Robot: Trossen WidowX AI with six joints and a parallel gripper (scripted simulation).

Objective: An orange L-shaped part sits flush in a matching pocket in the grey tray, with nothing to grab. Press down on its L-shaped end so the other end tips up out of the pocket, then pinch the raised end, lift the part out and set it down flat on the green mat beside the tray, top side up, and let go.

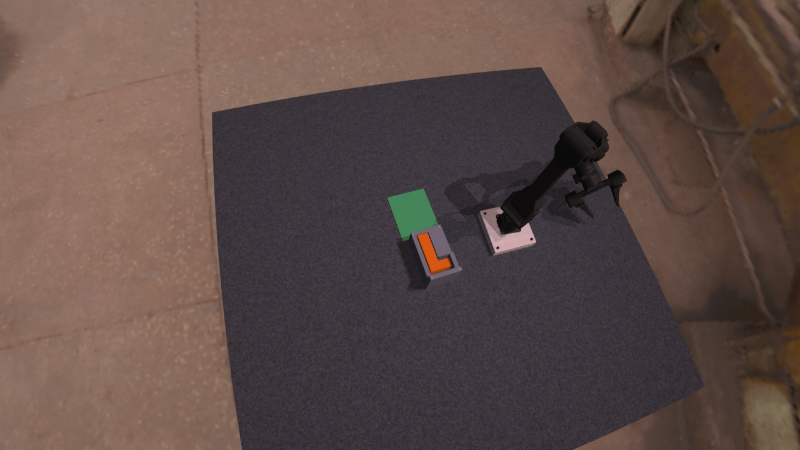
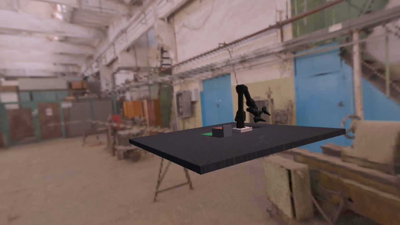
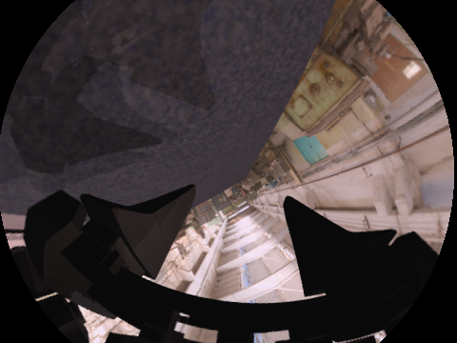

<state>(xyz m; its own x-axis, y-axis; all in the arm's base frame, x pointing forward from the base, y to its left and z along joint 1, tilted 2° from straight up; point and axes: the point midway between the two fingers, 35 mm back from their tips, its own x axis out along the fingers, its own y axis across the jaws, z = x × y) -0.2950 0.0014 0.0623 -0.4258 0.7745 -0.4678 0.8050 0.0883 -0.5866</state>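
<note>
The orange L-shaped part is 560 mm ahead of my gripper tip, 50 mm to the left of it and 30 mm below it. The rest, counted from my gripper tip: green mat (580 mm ahead, 110 mm to the right, 100 mm below).
</note>
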